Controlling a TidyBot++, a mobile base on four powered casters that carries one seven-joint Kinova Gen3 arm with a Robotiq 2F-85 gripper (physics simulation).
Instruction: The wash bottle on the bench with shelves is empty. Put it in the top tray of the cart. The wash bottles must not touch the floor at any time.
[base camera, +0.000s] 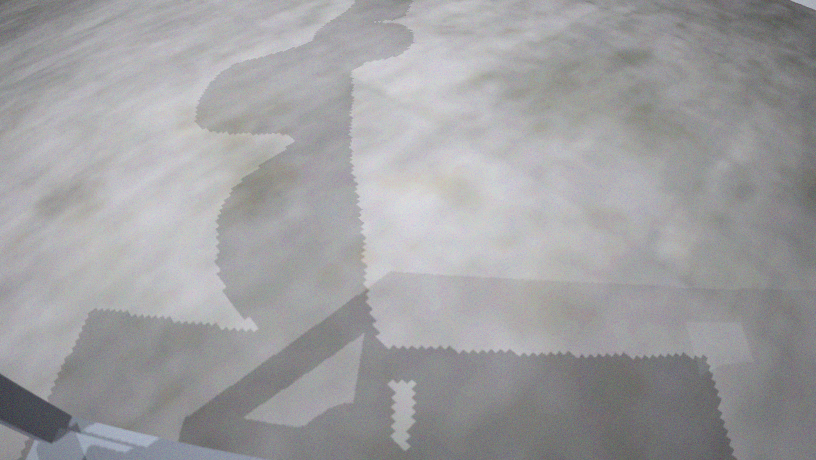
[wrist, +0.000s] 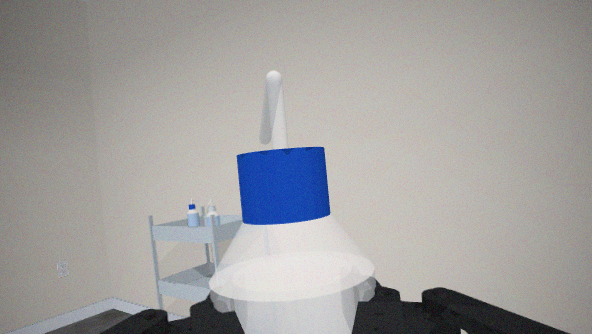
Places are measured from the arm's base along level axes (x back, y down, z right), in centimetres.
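Where they show: gripper, between the fingertips: (wrist: 293, 291).
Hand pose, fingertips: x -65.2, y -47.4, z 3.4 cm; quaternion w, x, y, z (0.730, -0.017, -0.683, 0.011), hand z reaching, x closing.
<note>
Each offset is from my fingertips to the top centre of the thing. Level surfaces: height alone.
A wash bottle @[dx +2.3, dy -9.3, dz -0.3 cm] (wrist: 285, 185) with a blue cap, a white bent spout and a translucent white body stands upright in the middle of the wrist view. My gripper (wrist: 293, 291) is shut on this bottle, with black fingers at both sides of its body; the bottle's lower part is cut off by the view's edge. The grey cart (wrist: 181, 234) stands some way off, left of the held bottle, which hides its right part. Its top tray and a lower tray show. The gripper and the bottle do not show in the base camera view.
Two bottles stand in the cart's top tray: a blue-capped bottle @[dx -169.9, dy +3.4, dz -36.2 cm] (wrist: 193, 217) and a pale-capped bottle (wrist: 212, 218). A beige wall (wrist: 450, 150) is behind the cart, with a wall outlet (wrist: 62, 269) at left. Shadows cross the mottled grey floor @[dy +87.1 cm] (base camera: 514, 171) in the base camera view.
</note>
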